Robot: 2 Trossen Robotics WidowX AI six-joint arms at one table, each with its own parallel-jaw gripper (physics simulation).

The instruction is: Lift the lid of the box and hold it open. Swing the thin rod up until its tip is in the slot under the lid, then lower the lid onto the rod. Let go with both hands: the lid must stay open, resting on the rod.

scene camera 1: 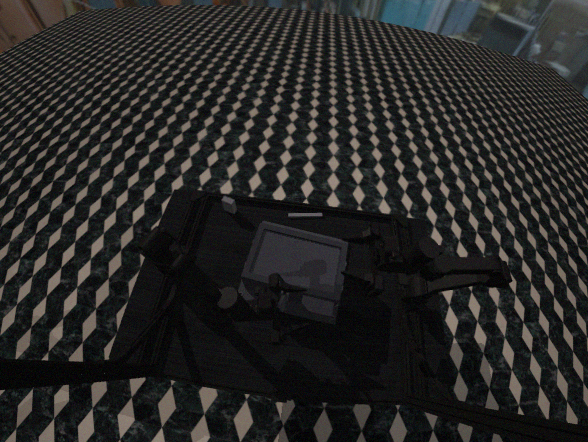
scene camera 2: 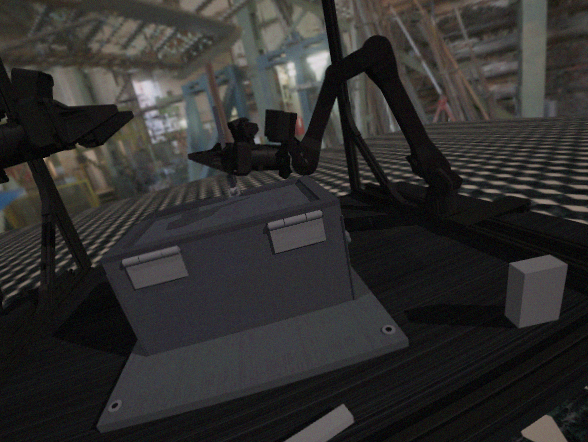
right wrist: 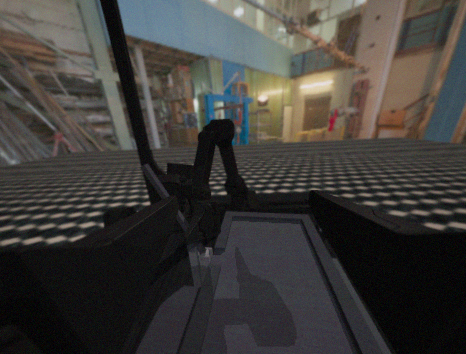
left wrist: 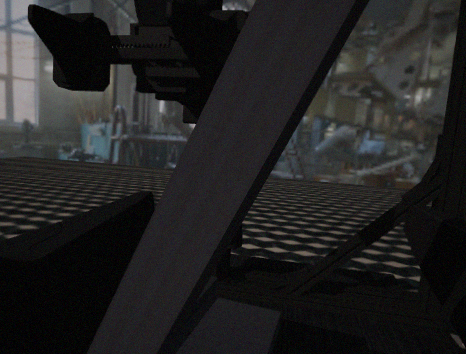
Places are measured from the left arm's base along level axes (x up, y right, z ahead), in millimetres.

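Where they show: left gripper, fingertip midpoint: (scene camera 1: 308, 306) (scene camera 2: 190, 157) (left wrist: 278, 210); right gripper, fingertip midpoint: (scene camera 1: 341, 254) (scene camera 2: 125, 111) (right wrist: 242, 199) (left wrist: 95, 10); left arm's base, link origin: (scene camera 2: 442, 210) (right wrist: 238, 205); right arm's base, link origin: (scene camera 1: 408, 296) (left wrist: 214, 273).
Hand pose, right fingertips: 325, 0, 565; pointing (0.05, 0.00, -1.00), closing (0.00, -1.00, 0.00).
Things, the pixels of their top centre, and the offset from my right fingertips, as dx, dy, dz. "spot": a spot on its surface instead. Level surfaces: height alone.
- small pale tip, surface spot: (right wrist: 207, 251) (scene camera 2: 234, 188) spot: -167, +60, -129
- black mat, surface height: dx -344
- pale strip, top centre: (scene camera 1: 305, 214) -334, -327, -82
- small grey block, top centre: (scene camera 2: 537, 263) (scene camera 1: 227, 199) -268, -309, -412
The grey box (scene camera 2: 240, 281) stands on its flat base plate (scene camera 2: 248, 364), and its lid (scene camera 1: 297, 256) (scene camera 2: 248, 203) (right wrist: 274, 274) lies shut. A small pale tip (scene camera 2: 233, 191) (right wrist: 207, 251) shows at the lid's front edge; the thin rod itself is too dark to make out. My left gripper (scene camera 1: 286, 286) (scene camera 2: 200, 158) is open and empty, held level just above the lid's front edge. My right gripper (scene camera 1: 358, 258) (right wrist: 242, 199) is open and empty, level with the lid at the box's end, one finger on each side. The left wrist view is mostly blocked by a grey slanted surface.
Two pale hinges (scene camera 2: 297, 232) (scene camera 2: 154, 267) sit on the box's back wall. The box stands on a black mat (scene camera 1: 183, 333). A pale strip (scene camera 1: 305, 215) (scene camera 2: 323, 423) and a small grey block (scene camera 1: 228, 204) lie on the mat behind it. Checkered floor surrounds the mat.
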